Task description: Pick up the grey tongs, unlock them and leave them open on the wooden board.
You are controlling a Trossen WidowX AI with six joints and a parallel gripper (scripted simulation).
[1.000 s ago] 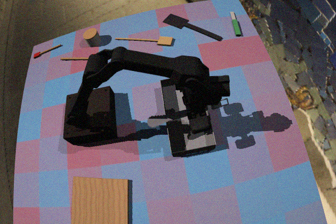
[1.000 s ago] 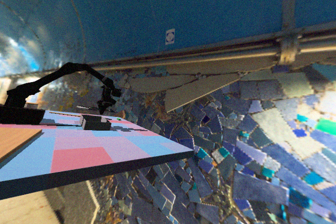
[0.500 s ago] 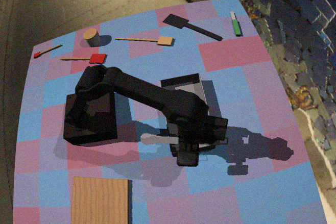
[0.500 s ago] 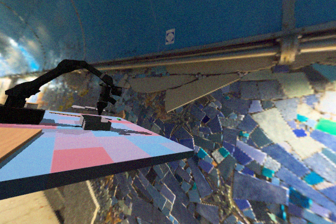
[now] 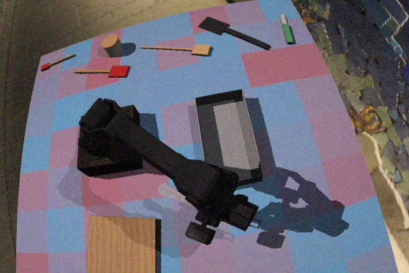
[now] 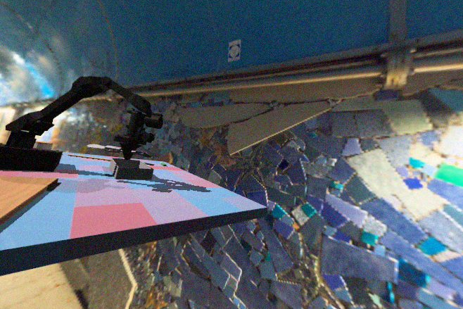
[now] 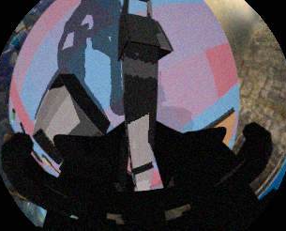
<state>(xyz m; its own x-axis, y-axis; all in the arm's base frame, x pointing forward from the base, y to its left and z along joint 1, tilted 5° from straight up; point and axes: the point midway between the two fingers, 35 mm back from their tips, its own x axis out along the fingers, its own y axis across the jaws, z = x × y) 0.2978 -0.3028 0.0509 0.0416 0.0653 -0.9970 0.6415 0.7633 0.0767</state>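
Now: gripper tip 35 cm past the wooden board, 9 cm to the left of it and 10 cm above it. Round my gripper tip: roasting tin 10 cm ahead, 23 cm to the left, 8 cm below; black spatula 27 cm ahead, 69 cm to the left, 10 cm below; red spatula 28 cm behind, 69 cm to the left, 10 cm below.
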